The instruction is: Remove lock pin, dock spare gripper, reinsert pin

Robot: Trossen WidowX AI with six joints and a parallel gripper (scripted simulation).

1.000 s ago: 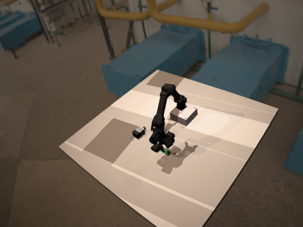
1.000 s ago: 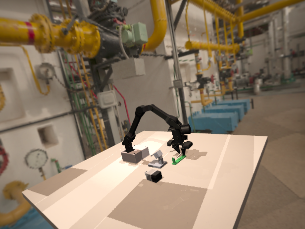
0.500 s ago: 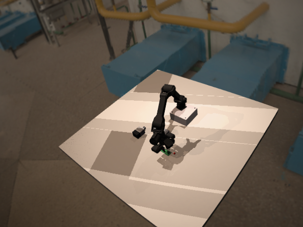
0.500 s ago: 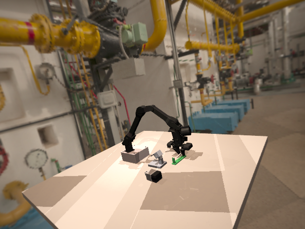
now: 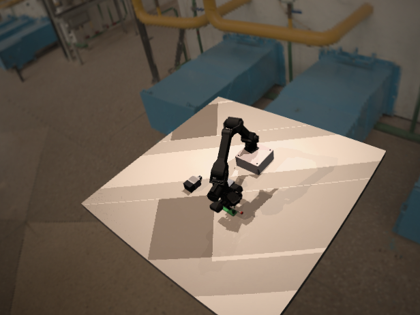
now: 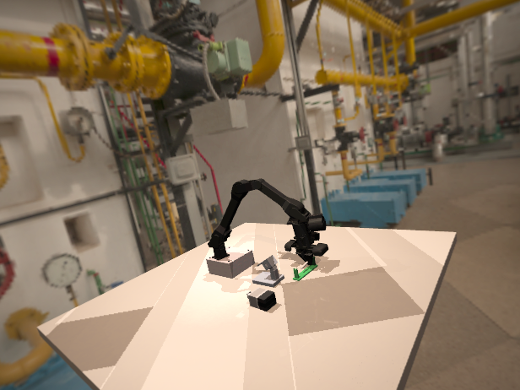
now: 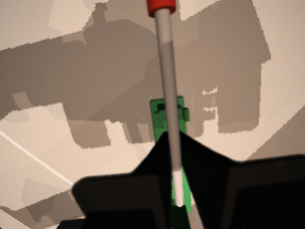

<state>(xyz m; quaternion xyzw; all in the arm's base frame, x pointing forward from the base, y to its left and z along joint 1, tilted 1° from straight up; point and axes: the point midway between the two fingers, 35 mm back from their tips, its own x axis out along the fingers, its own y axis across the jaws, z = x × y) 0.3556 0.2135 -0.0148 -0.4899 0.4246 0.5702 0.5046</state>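
The green cradle is 40 mm to the right of my gripper tip and 10 mm above it. Also, from my gripper tip: grey mount (160 mm to the right, 70 mm behind, 30 mm above); then spare gripper (300 mm to the right, 20 mm ahead).
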